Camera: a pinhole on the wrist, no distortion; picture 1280 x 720 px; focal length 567.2 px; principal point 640.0 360.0 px. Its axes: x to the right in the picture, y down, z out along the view. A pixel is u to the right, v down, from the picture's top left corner.
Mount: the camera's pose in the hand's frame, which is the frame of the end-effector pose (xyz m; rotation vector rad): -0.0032 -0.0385 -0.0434 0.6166 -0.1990 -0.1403
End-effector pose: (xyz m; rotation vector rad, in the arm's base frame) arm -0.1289 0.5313 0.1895 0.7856 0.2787 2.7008
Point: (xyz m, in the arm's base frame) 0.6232 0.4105 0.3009
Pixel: 143 634
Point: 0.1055 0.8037 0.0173
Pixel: outside the picture
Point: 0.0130 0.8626 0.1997
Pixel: 814 76
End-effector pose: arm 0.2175 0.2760 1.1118 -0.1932 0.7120 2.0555
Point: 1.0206 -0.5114 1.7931
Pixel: outside the picture
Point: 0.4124 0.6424 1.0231
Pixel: 1183 131
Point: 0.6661 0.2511 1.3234
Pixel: 287 284
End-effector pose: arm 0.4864 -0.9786 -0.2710 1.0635 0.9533 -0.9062
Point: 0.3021 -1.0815 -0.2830
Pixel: 688 144
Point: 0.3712 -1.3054 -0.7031
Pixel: outside the picture
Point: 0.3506 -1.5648 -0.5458
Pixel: 1095 451
